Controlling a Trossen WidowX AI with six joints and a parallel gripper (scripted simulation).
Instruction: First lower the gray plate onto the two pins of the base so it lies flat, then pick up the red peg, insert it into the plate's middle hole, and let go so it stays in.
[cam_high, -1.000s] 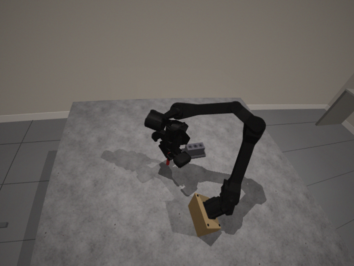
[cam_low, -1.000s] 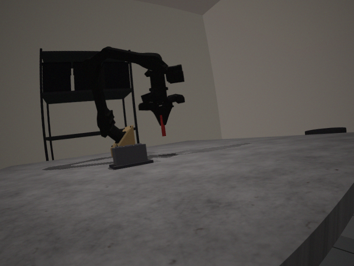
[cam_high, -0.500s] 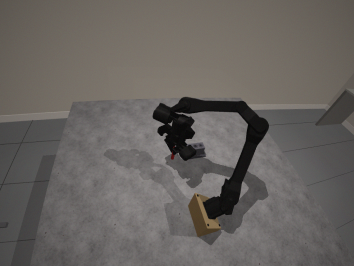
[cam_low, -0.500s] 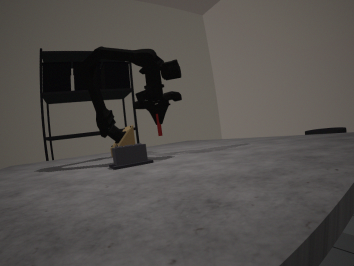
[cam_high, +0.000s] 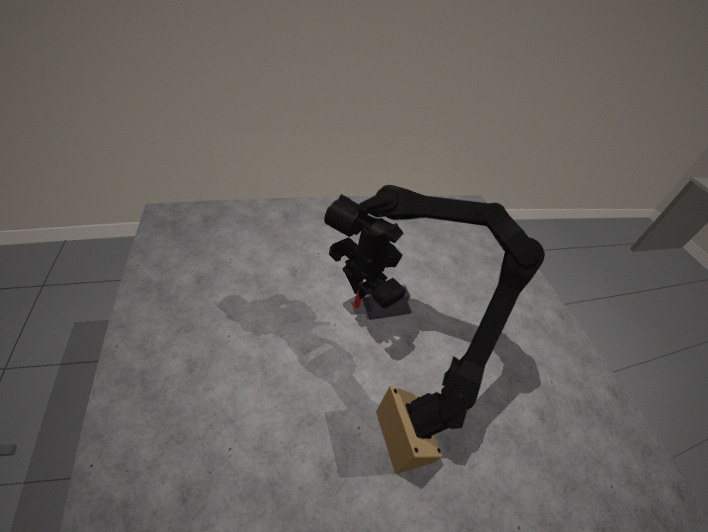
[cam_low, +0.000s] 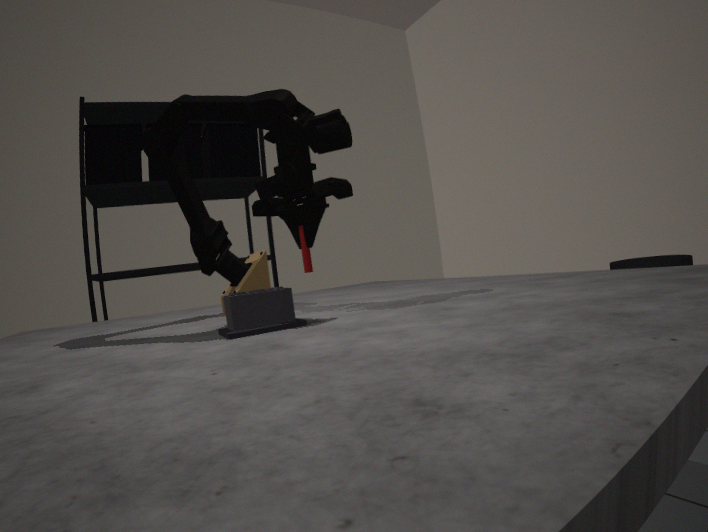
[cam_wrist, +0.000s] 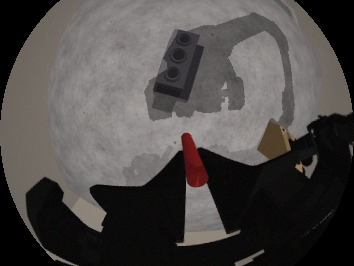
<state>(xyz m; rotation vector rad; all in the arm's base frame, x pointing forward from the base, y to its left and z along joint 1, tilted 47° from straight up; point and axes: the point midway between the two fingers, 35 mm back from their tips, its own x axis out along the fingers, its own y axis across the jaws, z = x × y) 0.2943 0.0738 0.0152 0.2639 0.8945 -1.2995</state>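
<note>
The gray plate lies 11 cm to the right of my gripper tip, 7 cm below it and 4 cm ahead of it. Also, from my gripper tip: dark base: 11 cm to the right, 11 cm below, 4 cm ahead; red peg: right at my gripper tip.
</note>
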